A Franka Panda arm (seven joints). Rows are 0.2 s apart.
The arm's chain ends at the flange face. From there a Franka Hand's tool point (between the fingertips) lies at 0.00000 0.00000 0.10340 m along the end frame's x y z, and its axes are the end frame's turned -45 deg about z.
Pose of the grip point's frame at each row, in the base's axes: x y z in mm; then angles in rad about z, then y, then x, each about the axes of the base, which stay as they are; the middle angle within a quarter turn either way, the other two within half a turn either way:
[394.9 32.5 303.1 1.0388 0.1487 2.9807]
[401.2 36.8 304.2 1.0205 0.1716 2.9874]
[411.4 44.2 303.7 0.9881 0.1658 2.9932]
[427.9 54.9 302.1 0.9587 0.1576 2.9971]
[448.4 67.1 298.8 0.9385 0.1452 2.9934]
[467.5 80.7 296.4 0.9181 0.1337 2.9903]
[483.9 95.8 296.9 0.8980 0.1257 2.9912]
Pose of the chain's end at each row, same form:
[379.6 48.9 404.0 1.8242 0.1487 2.9807]
[383.5 52.4 404.9 1.8059 0.1716 2.9874]
[394.3 59.3 404.6 1.7735 0.1658 2.9932]
[411.7 69.6 403.2 1.7441 0.1576 2.9971]
[433.4 82.2 400.0 1.7239 0.1452 2.9934]
[453.7 96.1 397.7 1.7035 0.1337 2.9903]
[470.9 111.2 398.3 1.6834 0.1257 2.9912]

